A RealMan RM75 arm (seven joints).
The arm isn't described. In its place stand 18 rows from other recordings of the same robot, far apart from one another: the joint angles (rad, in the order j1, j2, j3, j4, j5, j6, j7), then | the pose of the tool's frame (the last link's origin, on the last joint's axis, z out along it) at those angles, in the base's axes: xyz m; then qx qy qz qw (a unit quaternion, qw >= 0).
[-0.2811, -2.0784, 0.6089, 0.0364, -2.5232, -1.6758, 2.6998] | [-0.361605, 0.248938, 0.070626, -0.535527, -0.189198, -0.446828, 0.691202]
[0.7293, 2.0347, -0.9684, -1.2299, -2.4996, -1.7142, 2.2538] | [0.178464, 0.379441, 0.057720, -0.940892, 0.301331, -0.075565, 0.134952]
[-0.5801, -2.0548, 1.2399, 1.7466, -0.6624, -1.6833, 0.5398] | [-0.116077, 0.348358, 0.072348, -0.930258, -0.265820, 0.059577, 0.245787]
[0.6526, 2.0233, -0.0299, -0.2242, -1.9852, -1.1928, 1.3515] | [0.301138, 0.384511, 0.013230, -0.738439, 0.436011, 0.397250, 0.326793]
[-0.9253, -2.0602, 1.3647, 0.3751, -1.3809, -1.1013, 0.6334] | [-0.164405, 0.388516, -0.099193, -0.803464, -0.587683, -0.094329, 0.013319]
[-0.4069, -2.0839, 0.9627, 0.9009, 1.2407, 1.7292, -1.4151] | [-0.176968, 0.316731, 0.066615, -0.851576, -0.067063, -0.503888, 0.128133]
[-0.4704, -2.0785, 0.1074, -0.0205, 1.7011, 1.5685, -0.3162] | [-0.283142, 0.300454, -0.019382, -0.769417, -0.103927, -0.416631, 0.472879]
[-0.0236, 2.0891, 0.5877, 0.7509, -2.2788, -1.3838, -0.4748] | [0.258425, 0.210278, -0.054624, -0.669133, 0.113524, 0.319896, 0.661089]
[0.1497, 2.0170, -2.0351, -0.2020, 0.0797, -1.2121, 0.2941] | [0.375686, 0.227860, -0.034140, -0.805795, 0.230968, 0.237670, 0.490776]
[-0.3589, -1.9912, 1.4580, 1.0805, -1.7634, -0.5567, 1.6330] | [-0.218466, 0.409285, 0.040488, -0.849262, -0.190852, -0.214778, 0.442945]
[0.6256, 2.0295, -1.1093, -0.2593, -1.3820, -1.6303, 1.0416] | [0.212028, 0.316582, -0.038322, -0.906069, 0.127110, 0.399084, 0.060114]
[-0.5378, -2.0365, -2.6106, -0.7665, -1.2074, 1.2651, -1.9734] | [-0.290988, 0.385308, 0.078612, -0.769369, -0.474170, -0.320323, 0.283950]
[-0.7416, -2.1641, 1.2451, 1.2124, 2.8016, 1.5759, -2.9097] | [-0.174607, 0.371387, -0.013115, -0.820791, -0.498071, 0.177561, 0.216103]
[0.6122, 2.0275, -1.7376, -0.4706, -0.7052, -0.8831, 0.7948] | [0.205392, 0.385266, -0.069372, -0.916134, 0.093715, 0.258939, 0.291320]
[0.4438, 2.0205, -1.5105, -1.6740, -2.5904, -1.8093, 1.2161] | [0.183436, 0.299141, 0.029850, 0.888259, 0.357819, 0.284524, 0.044795]
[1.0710, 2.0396, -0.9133, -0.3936, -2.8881, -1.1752, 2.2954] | [0.221332, 0.419799, -0.041023, -0.896367, 0.347310, -0.227349, 0.155610]
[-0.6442, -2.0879, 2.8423, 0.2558, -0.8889, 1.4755, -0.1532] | [-0.181676, 0.322558, -0.072839, -0.804056, -0.007497, -0.469719, 0.364421]
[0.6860, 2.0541, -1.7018, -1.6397, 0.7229, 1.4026, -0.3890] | [0.048823, 0.332747, -0.030643, -0.970421, 0.160833, -0.060414, 0.169603]
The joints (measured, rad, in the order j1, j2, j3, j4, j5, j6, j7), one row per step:
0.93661, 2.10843, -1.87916, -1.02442, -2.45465, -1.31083, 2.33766
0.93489, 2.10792, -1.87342, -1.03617, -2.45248, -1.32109, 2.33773
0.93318, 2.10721, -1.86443, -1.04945, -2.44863, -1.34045, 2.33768
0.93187, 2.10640, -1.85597, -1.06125, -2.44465, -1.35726, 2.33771
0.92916, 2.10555, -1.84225, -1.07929, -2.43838, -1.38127, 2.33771
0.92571, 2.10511, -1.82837, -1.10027, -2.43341, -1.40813, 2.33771
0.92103, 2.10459, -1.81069, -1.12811, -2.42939, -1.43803, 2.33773
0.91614, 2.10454, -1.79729, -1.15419, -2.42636, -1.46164, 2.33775
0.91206, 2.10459, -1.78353, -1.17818, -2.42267, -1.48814, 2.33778
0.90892, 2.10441, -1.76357, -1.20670, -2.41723, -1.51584, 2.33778
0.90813, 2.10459, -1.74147, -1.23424, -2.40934, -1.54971, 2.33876
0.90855, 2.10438, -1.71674, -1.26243, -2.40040, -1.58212, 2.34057
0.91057, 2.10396, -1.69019, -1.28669, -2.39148, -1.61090, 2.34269
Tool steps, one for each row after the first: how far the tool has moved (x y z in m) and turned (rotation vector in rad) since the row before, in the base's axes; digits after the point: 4 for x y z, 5 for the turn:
-0.0021, -0.0007, 0.0013, -0.00320, 0.00507, -0.00064
-0.0020, -0.0014, 0.0021, -0.00759, 0.00310, -0.00556
-0.0019, -0.0011, 0.0020, -0.00637, 0.00360, -0.00494
-0.0029, -0.0016, 0.0030, -0.00877, 0.00746, -0.00764
-0.0031, -0.0020, 0.0032, -0.00984, 0.00643, -0.00619
-0.0041, -0.0019, 0.0043, -0.00839, 0.00974, -0.00397
-0.0038, -0.0018, 0.0035, -0.00643, 0.00935, -0.00015
-0.0033, -0.0021, 0.0037, -0.00853, 0.00681, -0.00225
-0.0049, -0.0015, 0.0049, -0.00599, 0.01340, -0.00120
-0.0051, -0.0020, 0.0053, -0.01001, 0.01181, -0.00395
-0.0057, -0.0015, 0.0059, -0.00734, 0.01503, -0.00325
-0.0054, -0.0007, 0.0060, -0.00431, 0.01629, -0.00419

